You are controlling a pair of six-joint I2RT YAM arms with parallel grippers.
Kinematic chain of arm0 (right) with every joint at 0, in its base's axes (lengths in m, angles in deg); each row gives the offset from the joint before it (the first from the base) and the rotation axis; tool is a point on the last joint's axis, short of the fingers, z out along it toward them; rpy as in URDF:
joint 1: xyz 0 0 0.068 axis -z
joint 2: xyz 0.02 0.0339 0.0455 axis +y
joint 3: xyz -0.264 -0.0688 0 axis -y
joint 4: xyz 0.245 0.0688 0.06 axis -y
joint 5: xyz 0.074 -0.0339 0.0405 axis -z
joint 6: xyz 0.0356 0 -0.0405 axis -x
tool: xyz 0 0 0 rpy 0 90 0
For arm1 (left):
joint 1: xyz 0 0 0.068 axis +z
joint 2: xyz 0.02 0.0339 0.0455 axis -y
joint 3: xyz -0.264 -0.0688 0 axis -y
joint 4: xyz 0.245 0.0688 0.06 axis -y
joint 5: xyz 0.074 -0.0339 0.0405 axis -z
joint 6: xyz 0.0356 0 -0.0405 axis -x
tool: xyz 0 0 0 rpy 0 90 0
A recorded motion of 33 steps. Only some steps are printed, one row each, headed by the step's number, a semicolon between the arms.
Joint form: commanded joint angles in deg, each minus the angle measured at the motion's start. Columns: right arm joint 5, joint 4, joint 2, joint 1, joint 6, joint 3; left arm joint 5, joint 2, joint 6, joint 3, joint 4, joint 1.
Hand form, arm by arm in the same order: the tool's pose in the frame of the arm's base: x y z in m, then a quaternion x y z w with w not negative. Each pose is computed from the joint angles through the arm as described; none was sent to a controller.
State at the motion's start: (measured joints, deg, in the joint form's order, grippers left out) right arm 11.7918 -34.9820 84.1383 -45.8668 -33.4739 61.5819; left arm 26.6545 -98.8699 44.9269 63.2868 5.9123 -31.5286
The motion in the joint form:
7: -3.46 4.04 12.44 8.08 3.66 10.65; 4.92 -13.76 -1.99 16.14 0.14 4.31
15: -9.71 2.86 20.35 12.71 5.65 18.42; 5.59 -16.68 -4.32 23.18 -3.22 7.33
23: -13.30 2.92 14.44 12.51 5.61 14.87; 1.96 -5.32 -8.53 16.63 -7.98 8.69
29: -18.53 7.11 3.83 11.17 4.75 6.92; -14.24 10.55 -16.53 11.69 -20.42 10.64
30: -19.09 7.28 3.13 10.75 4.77 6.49; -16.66 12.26 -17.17 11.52 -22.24 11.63
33: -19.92 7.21 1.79 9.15 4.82 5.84; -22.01 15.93 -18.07 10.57 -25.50 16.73
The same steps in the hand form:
7: 0.2880 0.2167 0.2396 -0.04456 0.95115 0.10789 0.28580; 0.3937 -0.2234 0.2256 0.02824 0.83282 -0.47832 0.27716
15: 0.3307 0.2145 0.2307 -0.03934 0.95689 0.13075 0.25635; 0.4213 -0.2101 0.2388 0.02835 0.82896 -0.47056 0.30101
23: 0.3111 0.2059 0.2490 -0.04963 0.95019 0.16732 0.25821; 0.3869 -0.1815 0.2767 0.03224 0.83290 -0.43509 0.34050
29: 0.2737 0.1945 0.2718 -0.06979 0.92751 0.23744 0.28014; 0.3342 -0.1357 0.3284 -0.00006 0.85330 -0.29813 0.42778
30: 0.2700 0.1954 0.2735 -0.07526 0.92545 0.24402 0.27989; 0.3295 -0.1258 0.3342 -0.01388 0.85555 -0.27523 0.43827
33: 0.2600 0.2002 0.2770 -0.09141 0.92161 0.25593 0.27708; 0.3232 -0.0884 0.3435 -0.06972 0.85688 -0.21377 0.46390

